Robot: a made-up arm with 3 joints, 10 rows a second.
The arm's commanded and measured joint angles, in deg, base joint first. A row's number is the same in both.
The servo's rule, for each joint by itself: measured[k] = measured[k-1] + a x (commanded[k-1-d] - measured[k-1]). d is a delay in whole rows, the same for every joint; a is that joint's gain. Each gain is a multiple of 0.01, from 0.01 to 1. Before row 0 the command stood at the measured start. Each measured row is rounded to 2 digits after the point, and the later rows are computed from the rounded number. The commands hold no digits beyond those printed.
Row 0, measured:
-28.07, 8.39, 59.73
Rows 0 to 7, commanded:
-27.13, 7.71, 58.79
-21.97, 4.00, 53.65
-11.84, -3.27, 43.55
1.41, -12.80, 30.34
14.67, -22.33, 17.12
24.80, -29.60, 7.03
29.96, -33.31, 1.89
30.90, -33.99, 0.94
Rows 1 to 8, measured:
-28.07, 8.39, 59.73
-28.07, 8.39, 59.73
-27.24, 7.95, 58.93
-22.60, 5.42, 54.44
-13.13, -0.14, 45.18
-0.33, -8.24, 32.57
12.87, -17.26, 19.44
23.37, -25.16, 8.89
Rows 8 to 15, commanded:
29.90, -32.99, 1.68
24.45, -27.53, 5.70
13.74, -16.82, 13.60
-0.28, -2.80, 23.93
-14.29, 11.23, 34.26
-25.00, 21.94, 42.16
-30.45, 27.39, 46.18
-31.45, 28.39, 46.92
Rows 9 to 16, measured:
29.17, -30.38, 2.94
30.69, -32.69, 1.24
29.99, -32.88, 1.61
25.11, -29.46, 5.09
15.10, -21.37, 12.32
1.57, -9.49, 22.19
-12.39, 3.77, 32.45
-23.49, 15.40, 40.70

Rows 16 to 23, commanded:
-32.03, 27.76, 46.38
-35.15, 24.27, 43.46
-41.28, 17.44, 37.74
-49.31, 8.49, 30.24
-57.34, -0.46, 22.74
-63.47, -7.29, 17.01
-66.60, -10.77, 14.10
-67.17, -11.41, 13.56
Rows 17 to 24, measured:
-29.61, 23.07, 45.36
-31.23, 26.47, 46.69
-31.93, 27.30, 46.43
-34.76, 25.36, 43.91
-40.50, 20.29, 38.67
-48.25, 12.74, 31.50
-56.25, 4.29, 24.05
-62.60, -3.12, 18.07

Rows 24 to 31, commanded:
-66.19, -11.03, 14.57
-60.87, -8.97, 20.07
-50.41, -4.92, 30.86
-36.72, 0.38, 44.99
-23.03, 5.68, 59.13
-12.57, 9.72, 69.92
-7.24, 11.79, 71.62
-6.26, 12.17, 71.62
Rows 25 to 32, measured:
-66.12, -8.02, 14.70
-67.04, -10.19, 13.73
-66.29, -10.73, 14.44
-61.52, -9.60, 19.23
-51.74, -6.60, 29.12
-38.52, -2.13, 42.61
-24.89, 2.87, 56.65
-14.05, 7.25, 67.93

